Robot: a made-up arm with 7 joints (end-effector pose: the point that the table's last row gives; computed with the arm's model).
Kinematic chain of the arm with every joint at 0, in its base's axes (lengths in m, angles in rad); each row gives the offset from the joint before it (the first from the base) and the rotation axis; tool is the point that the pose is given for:
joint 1: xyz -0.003 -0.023 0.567 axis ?
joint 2: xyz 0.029 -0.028 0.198 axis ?
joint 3: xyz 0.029 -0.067 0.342 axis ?
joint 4: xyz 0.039 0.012 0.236 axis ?
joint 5: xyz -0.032 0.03 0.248 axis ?
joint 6: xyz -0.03 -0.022 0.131 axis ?
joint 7: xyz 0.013 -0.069 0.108 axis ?
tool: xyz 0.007 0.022 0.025
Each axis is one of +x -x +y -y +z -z.
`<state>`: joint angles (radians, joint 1 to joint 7).
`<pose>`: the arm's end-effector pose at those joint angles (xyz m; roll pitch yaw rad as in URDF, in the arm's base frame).
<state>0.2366 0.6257 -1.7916 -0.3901 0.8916 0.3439 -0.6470</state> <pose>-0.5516 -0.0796 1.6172 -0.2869 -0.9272 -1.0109</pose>
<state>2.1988 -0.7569 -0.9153 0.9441 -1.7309 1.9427 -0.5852</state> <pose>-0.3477 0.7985 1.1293 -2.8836 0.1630 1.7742</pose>
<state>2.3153 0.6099 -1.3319 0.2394 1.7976 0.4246 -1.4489</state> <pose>0.5326 -0.1951 1.6513 -1.5701 -1.0127 2.9373</pose>
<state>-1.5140 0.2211 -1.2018 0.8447 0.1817 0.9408 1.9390</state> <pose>-0.4260 0.0931 1.7304 2.2756 -0.2021 -2.6392</pose>
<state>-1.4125 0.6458 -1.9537 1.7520 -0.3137 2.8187 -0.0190</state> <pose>-0.4610 0.3515 1.2473 0.4295 -0.8032 2.6423</pose>
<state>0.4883 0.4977 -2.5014 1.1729 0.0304 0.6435 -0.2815</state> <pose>-0.4532 -0.6499 1.3735 0.2301 0.8740 -1.6676</pose>
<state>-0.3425 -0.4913 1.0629 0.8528 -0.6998 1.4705 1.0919</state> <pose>0.5705 -0.1051 1.6330 0.8692 -0.3217 0.4378</pose>
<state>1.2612 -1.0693 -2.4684 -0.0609 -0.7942 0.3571 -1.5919</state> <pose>0.3515 0.9093 1.1576 -0.6895 -1.4098 -2.7961</pose>
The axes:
joint 1: +z
joint 2: -y
joint 3: +z
joint 4: +y
joint 5: +z
joint 6: -y
joint 7: +x

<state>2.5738 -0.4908 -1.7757 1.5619 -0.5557 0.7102 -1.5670</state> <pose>0.0414 0.6420 1.4134 -2.6934 0.3208 0.0667</pose>
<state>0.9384 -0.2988 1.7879 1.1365 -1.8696 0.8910 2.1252</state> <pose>-0.1814 0.1873 1.6773 0.8906 -0.3472 1.8483</pose>
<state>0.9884 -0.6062 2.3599 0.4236 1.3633 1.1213 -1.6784</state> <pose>0.1802 0.4640 1.6096 -0.7373 -1.5058 -2.4103</pose>
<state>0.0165 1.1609 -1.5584 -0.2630 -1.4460 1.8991 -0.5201</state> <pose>-0.7141 0.0328 1.3143 -0.2155 -0.7079 2.7681</pose>
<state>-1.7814 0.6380 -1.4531 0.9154 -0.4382 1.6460 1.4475</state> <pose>-0.1895 0.5426 1.6025 1.8107 -0.6470 2.5482</pose>
